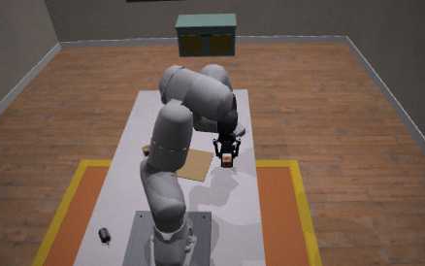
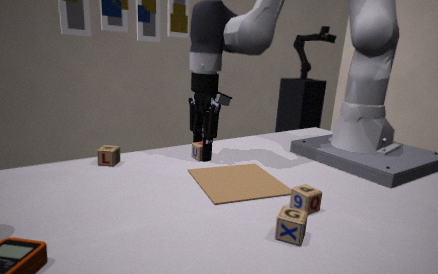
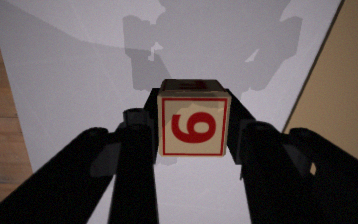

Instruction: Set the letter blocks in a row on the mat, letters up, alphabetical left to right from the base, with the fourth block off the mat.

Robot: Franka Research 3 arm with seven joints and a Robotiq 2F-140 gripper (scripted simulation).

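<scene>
The block is 1 cm below my hand. Also, from my hand: tan mat (1 cm ahead, 19 cm to the left, 3 cm below); small dark object (43 cm behind, 50 cm to the left, 2 cm below); grey can (54 cm ahead, 16 cm to the left, 5 cm above).
</scene>
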